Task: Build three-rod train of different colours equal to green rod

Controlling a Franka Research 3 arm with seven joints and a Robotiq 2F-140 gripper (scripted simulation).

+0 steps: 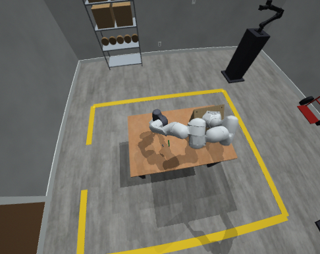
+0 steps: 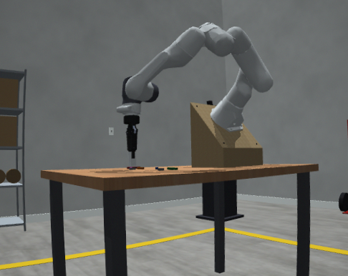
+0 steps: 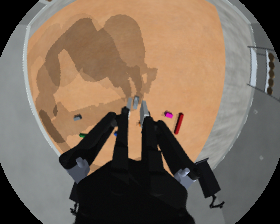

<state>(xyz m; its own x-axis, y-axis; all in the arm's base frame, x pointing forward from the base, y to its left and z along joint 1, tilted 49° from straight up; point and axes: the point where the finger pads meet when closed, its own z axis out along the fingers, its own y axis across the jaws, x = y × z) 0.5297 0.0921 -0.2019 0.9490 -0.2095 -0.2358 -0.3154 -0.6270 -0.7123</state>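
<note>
Now: the small blue rod 9 cm behind my hand, 7 cm to the left of it and 5 cm below it. Round my hand: magenta rod: 8 cm to the right, 5 cm below, 4 cm behind; then red rod: 12 cm to the right, 8 cm behind, 5 cm below; then orange rod: 6 cm behind, 5 cm below, 2 cm to the right.
</note>
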